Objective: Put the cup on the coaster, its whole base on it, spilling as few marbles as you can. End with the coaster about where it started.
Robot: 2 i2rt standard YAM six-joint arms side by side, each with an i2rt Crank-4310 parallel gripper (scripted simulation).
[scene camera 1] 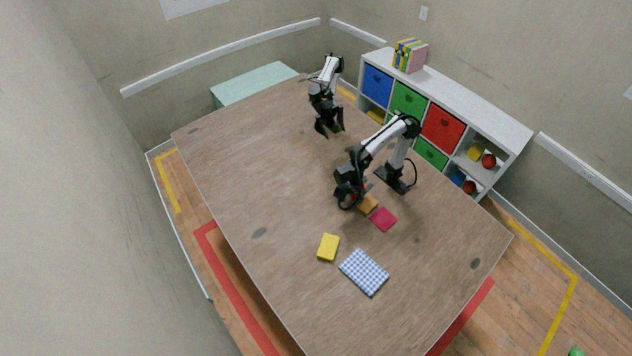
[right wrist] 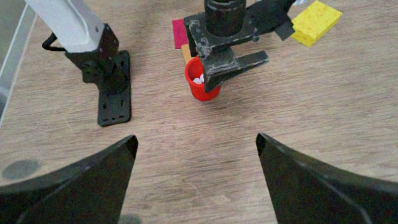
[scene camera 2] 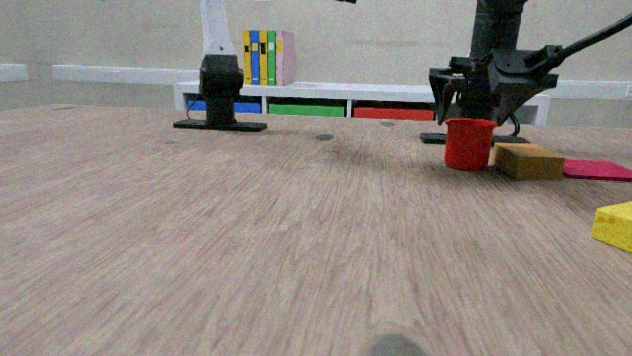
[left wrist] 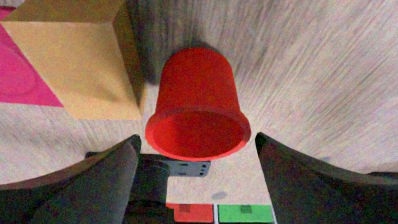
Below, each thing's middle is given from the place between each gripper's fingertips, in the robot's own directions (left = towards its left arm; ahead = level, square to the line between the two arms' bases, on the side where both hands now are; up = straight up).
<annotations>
The orange-brown block [scene camera 2: 521, 161] lies 1 cm ahead of my left hand, 8 cm to the left of it and 5 cm below it. The rest, counted from my left hand: red cup [scene camera 2: 468, 142] (4 cm below).
Now: right hand 210 mm above the red cup, 200 mm to the right of it and 10 mm short of it. The rest, counted from my right hand: orange-brown block: 280 mm to the left, 230 mm below, 20 mm ahead.
</annotations>
